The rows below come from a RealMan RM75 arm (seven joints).
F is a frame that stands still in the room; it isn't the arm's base.
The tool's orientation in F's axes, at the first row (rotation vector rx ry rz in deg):
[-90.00, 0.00, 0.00]
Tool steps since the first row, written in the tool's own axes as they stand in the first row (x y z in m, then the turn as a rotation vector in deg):
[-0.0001, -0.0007, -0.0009, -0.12, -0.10, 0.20]
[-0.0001, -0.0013, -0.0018, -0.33, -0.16, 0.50]
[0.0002, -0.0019, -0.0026, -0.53, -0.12, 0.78]
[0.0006, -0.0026, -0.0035, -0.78, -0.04, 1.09]
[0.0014, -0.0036, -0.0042, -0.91, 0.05, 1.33]
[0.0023, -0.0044, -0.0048, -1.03, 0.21, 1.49]
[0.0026, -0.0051, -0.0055, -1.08, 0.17, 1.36]
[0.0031, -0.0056, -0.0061, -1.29, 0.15, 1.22]
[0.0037, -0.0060, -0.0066, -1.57, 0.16, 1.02]
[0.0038, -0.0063, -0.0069, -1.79, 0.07, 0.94]
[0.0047, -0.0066, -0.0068, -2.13, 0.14, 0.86]
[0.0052, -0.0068, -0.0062, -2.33, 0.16, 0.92]
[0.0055, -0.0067, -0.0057, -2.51, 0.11, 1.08]
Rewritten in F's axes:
[-0.0001, -0.0009, 0.0007, -0.12, 0.20, 0.10]
[-0.0001, -0.0018, 0.0013, -0.33, 0.50, 0.16]
[0.0002, -0.0026, 0.0019, -0.53, 0.78, 0.12]
[0.0006, -0.0035, 0.0026, -0.78, 1.09, 0.04]
[0.0014, -0.0042, 0.0036, -0.91, 1.33, -0.05]
[0.0023, -0.0048, 0.0044, -1.03, 1.49, -0.21]
[0.0026, -0.0055, 0.0051, -1.08, 1.36, -0.17]
[0.0031, -0.0061, 0.0056, -1.29, 1.22, -0.15]
[0.0037, -0.0066, 0.0060, -1.57, 1.02, -0.16]
[0.0038, -0.0069, 0.0063, -1.79, 0.94, -0.07]
[0.0047, -0.0068, 0.0066, -2.13, 0.86, -0.14]
[0.0052, -0.0062, 0.0068, -2.33, 0.92, -0.16]
[0.0055, -0.0057, 0.0067, -2.51, 1.08, -0.11]

